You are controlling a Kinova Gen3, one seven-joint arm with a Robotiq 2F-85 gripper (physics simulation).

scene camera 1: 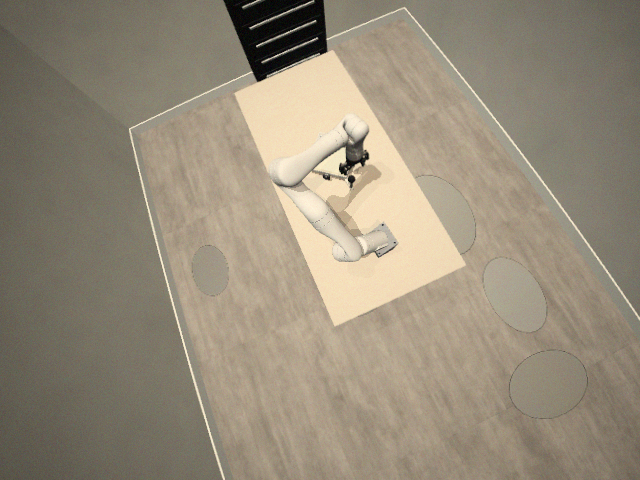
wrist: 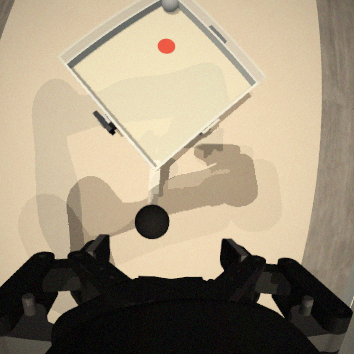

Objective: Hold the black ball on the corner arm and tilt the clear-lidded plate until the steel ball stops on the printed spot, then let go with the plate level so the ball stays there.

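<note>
The square clear-lidded plate [scene camera 1: 329, 163] [wrist: 135, 95] has a cream floor and light walls; the arm hides part of it in the scene view. The steel ball [wrist: 170, 4] sits in its far corner, at the wrist view's top edge. The printed red spot [wrist: 166, 46] lies nearer the plate's middle, apart from the ball. A pale corner arm [wrist: 154, 187] runs from the near corner to the black ball [scene camera 1: 351, 178] [wrist: 152, 221]. My gripper [scene camera 1: 354, 163] [wrist: 165, 248] is open and empty. In the wrist view the black ball shows just ahead of the fingertips, left of their midline, not between them.
A black block [wrist: 104, 123] is on the plate's left side. All this is on the cream table [scene camera 1: 408, 211], with my arm's base plate [scene camera 1: 388, 246] to the near side. A black unit with pale bars [scene camera 1: 289, 38] stands at the table's far end. Flat grey discs mark the floor.
</note>
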